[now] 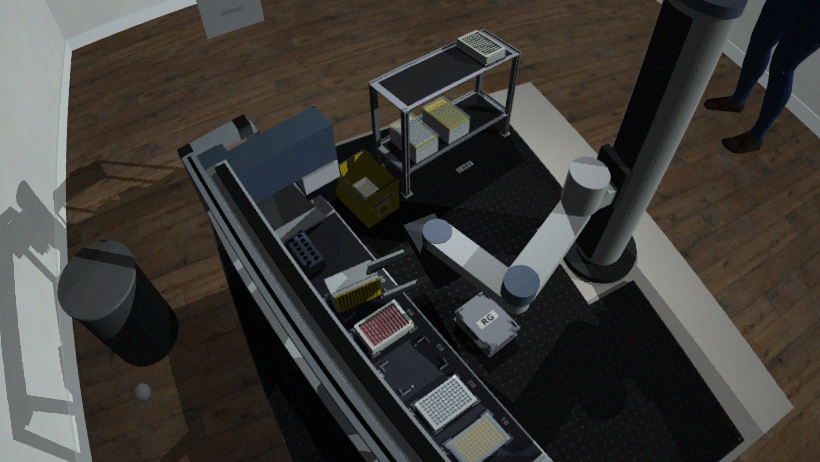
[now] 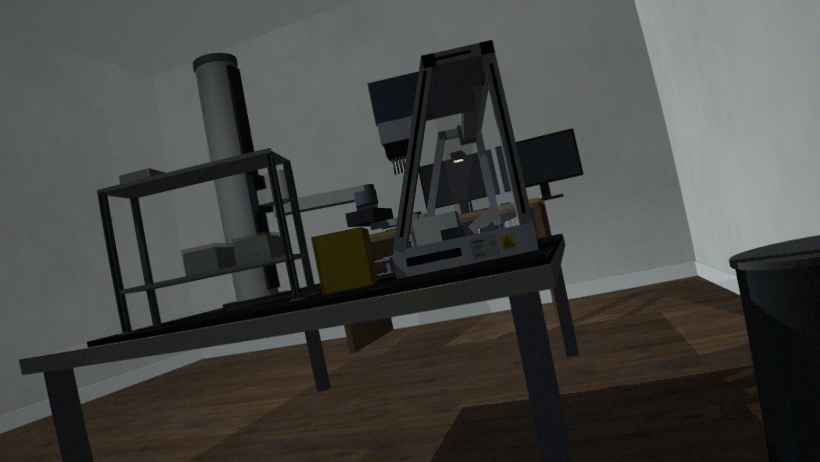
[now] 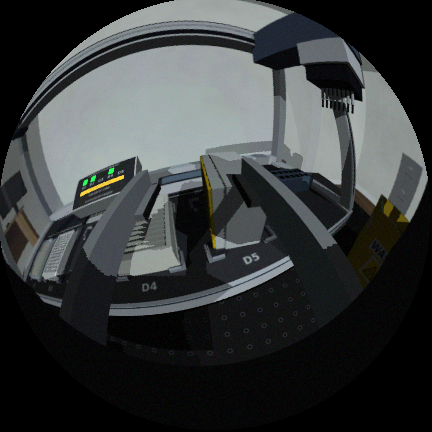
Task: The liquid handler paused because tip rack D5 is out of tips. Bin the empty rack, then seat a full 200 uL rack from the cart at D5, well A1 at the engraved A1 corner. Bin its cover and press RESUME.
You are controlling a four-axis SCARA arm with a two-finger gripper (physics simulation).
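Seen in the pictures: gripper, between the fingertips: (image 1: 375, 281) (image 2: 422, 216) (image 3: 194, 171); arm's base, origin of its link: (image 1: 597, 248).
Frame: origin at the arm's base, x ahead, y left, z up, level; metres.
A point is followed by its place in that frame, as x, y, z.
A tip rack (image 1: 358, 293) @(0.723, -0.108, 0.130) (image 3: 241, 222) @(0.661, -0.143, 0.112) stands on its side at slot D5 (image 3: 251, 258) @(0.641, -0.154, 0.071), its yellow holed face toward D4. My gripper (image 1: 376, 281) @(0.676, -0.101, 0.166) (image 3: 194, 171) @(0.676, -0.101, 0.166) is shut to a narrow stance that leaves a gap; the fingers reach in at D5 around the rack's near end without gripping it. The yellow waste bin (image 1: 381, 206) @(0.546, -0.373, 0.075) (image 2: 344, 261) @(0.588, -0.528, 0.078) (image 3: 372, 250) @(0.567, -0.367, 0.087) has something pale inside. On the cart (image 1: 406, 154) @(0.442, -0.421, 0.200) are a blue-and-white rack (image 1: 414, 137) @(0.384, -0.488, 0.183) and a yellow-topped rack (image 1: 447, 119) @(0.259, -0.516, 0.183) below, and a pale rack (image 1: 480, 47) @(0.128, -0.567, 0.388) on top. Well A1 and the RESUME button cannot be made out.
A red-striped plate (image 1: 383, 327) @(0.699, -0.015, 0.086) sits at D4, a white plate (image 1: 446, 401) @(0.646, 0.227, 0.084) at D2. A dark blue tube rack (image 1: 305, 251) @(0.802, -0.301, 0.106) (image 3: 291, 180) @(0.769, -0.287, 0.104) is beyond D5. The blue pipetting head (image 1: 281, 149) @(0.791, -0.289, 0.509) (image 3: 320, 45) hangs above. A box marked RG (image 1: 487, 321) @(0.449, 0.077, 0.063) stands near the arm. The panel (image 3: 102, 185) @(0.802, 0.121, 0.131) is lit.
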